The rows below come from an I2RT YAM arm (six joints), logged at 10 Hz.
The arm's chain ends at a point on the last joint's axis. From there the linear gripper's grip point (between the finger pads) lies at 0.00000 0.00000 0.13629 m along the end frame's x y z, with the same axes.
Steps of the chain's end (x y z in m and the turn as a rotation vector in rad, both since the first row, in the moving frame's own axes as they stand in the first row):
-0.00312, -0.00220, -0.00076, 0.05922, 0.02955, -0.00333
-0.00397, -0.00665, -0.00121, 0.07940, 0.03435, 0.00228
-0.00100, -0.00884, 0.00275, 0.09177, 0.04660, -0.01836
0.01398, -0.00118, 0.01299, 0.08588, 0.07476, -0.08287
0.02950, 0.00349, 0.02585, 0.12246, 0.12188, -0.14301
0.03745, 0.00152, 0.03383, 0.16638, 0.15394, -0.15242
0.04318, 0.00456, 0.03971, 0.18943, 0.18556, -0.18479
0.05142, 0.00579, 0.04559, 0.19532, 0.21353, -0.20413
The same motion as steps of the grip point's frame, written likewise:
0.00089, -0.01027, -0.00106, 0.05922, 0.02955, -0.00333
0.00072, -0.01745, -0.00172, 0.07940, 0.03435, 0.00228
0.00522, -0.02138, 0.00203, 0.09177, 0.04660, -0.01836
0.02365, -0.01327, 0.01211, 0.08588, 0.07476, -0.08287
0.04478, -0.01424, 0.02382, 0.12246, 0.12188, -0.14301
0.05645, -0.02246, 0.03035, 0.16638, 0.15394, -0.15242
0.06567, -0.02313, 0.03496, 0.18943, 0.18556, -0.18479
0.07723, -0.02322, 0.03994, 0.19532, 0.21353, -0.20413

